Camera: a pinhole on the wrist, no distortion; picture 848 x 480 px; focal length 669.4 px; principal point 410.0 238.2 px. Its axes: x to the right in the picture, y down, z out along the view. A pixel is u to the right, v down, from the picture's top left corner.
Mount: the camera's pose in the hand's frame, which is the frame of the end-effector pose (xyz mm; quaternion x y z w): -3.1 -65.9 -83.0 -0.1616 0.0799 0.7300 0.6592
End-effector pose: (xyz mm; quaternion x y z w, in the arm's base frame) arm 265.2 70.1 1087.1 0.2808 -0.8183 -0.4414 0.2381
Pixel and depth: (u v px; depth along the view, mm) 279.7 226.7 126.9
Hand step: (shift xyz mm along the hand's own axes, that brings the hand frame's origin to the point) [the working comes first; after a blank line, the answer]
In the camera's frame: -24.7 -2.2 126.9

-15.6 -46.9 44.3
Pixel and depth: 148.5 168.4 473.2
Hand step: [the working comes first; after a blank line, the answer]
In the camera's frame: -184.9 -49.3 473.2

-1.6 -77.2 427.3
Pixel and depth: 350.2 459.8 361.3
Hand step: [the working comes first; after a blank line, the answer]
In the camera's frame: -32.3 119.6 361.3

-166.0 8.9 254.3
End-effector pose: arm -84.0 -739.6 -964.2 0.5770 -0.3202 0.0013 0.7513
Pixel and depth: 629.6 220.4 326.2
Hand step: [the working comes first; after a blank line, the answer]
In the camera's frame: 107.0 -8.7 326.2

-45.5 142.9 186.3
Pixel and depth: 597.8 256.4 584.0
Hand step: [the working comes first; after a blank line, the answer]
In the camera's frame: 163.8 15.9 584.0

-107.9 278.2 405.6
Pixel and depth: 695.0 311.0 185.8
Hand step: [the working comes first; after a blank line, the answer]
In the camera's frame: 79.1 20.2 185.8

-53.6 67.1 61.8
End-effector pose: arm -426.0 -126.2 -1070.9 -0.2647 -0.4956 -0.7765 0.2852
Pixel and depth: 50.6 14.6 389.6
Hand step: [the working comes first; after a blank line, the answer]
In the camera's frame: -209.2 -130.1 389.6

91.1 -118.0 365.2
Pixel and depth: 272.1 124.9 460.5
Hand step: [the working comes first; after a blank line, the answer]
In the camera's frame: -94.9 -77.9 460.5

21.2 6.3 387.5
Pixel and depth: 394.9 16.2 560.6
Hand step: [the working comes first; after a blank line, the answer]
In the camera's frame: -12.6 -185.9 560.6

108.4 129.1 463.4
